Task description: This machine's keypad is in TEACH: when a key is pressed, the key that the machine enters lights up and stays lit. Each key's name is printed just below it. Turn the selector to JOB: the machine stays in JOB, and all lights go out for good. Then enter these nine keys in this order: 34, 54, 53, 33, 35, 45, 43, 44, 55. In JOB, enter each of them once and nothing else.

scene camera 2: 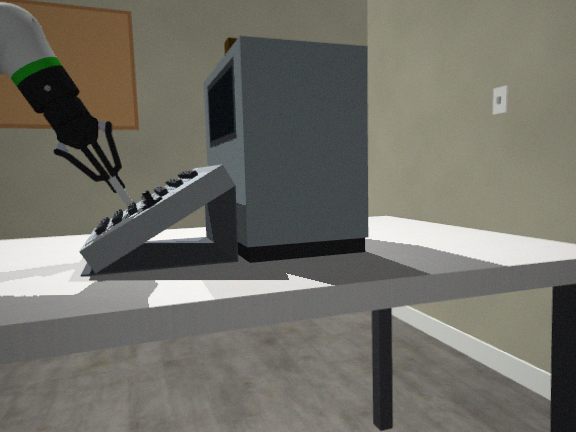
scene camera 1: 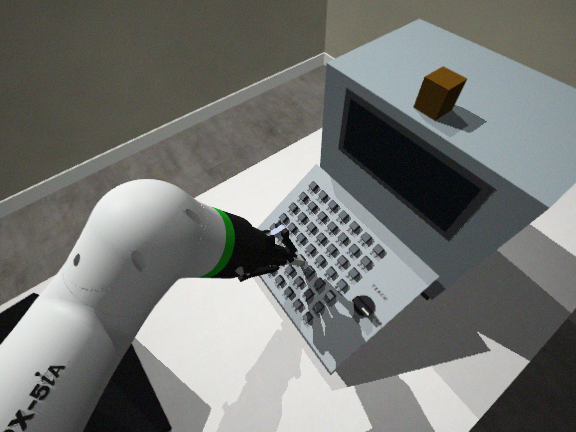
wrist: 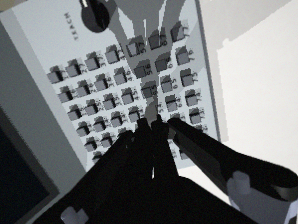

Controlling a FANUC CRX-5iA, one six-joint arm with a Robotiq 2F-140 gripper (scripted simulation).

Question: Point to a grey machine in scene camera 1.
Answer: At 454, 183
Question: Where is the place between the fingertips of my gripper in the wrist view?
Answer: At 152, 113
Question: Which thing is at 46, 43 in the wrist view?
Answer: A sloped keypad.
